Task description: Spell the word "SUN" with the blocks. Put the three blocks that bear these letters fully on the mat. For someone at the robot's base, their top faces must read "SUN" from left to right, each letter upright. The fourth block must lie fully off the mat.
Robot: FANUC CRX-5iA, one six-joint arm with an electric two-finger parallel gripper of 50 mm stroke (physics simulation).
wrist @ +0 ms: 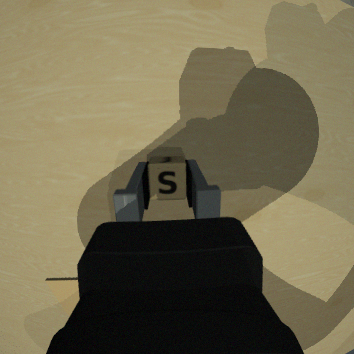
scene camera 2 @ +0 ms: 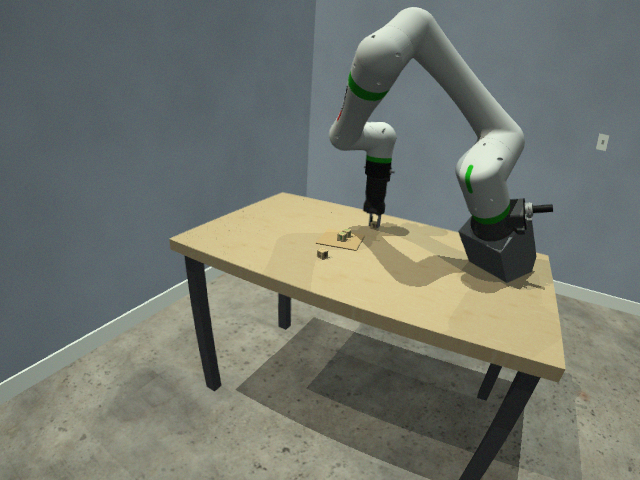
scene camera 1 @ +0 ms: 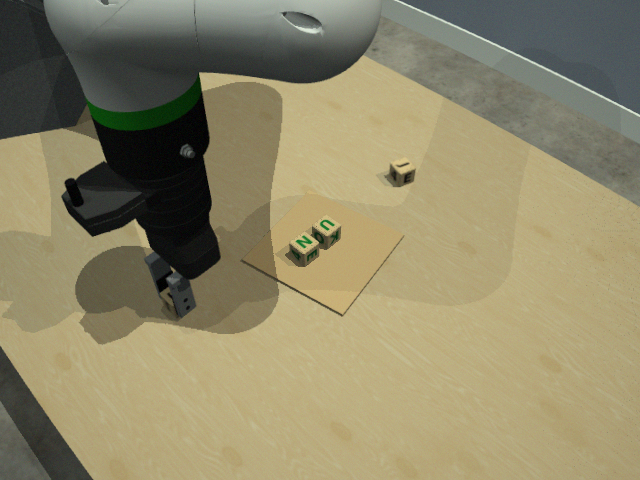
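My gripper [scene camera 1: 172,301] [scene camera 2: 374,225] [wrist: 166,174] is shut on the S block [scene camera 1: 168,305] [wrist: 167,181], its black S facing up, at or near table level beside the mat. The mat [scene camera 1: 356,268] [scene camera 2: 329,241] [wrist: 62,291] bears two blocks with green letters. The U block [scene camera 1: 326,231] [scene camera 2: 341,236] and the N block [scene camera 1: 303,249] [scene camera 2: 348,233] stand close together, U left of N seen from the base. The fourth block [scene camera 1: 402,172] [scene camera 2: 322,254], with a dark stroke like an I on top, lies off the mat. Fingers partly hide the S block in scene camera 1.
The wooden table [scene camera 1: 439,361] [scene camera 2: 413,304] carries everything. The robot's base [scene camera 2: 498,253] stands at its right end in scene camera 2. The U and N blocks sit between the gripper and the fourth block. The arm's shadow falls around the gripper.
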